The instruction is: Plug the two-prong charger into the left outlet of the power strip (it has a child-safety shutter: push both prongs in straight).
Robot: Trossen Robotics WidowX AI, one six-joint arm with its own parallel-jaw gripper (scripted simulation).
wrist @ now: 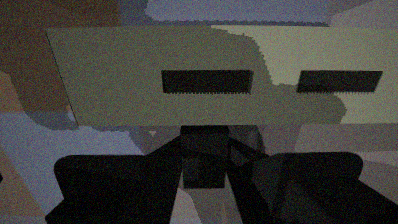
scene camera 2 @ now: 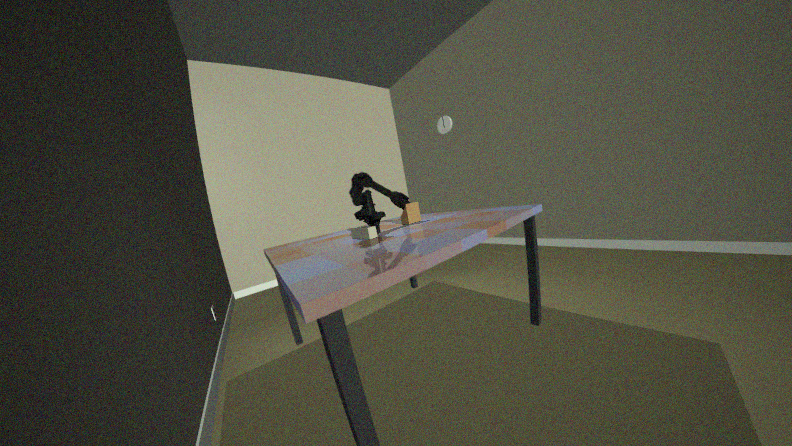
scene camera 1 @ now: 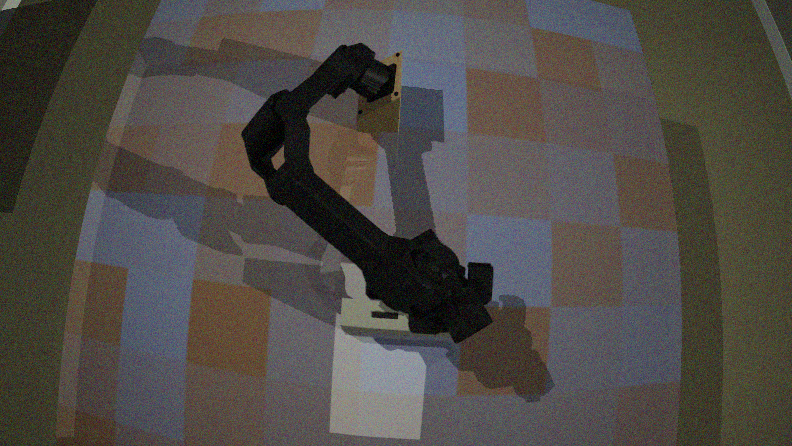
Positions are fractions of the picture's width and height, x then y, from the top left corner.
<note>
In view: my gripper (scene camera 1: 0.54,0.65) and a dark two-prong charger (wrist: 0.51,0.66).
My gripper shows as well in the wrist view (wrist: 0.51,0.62).
</note>
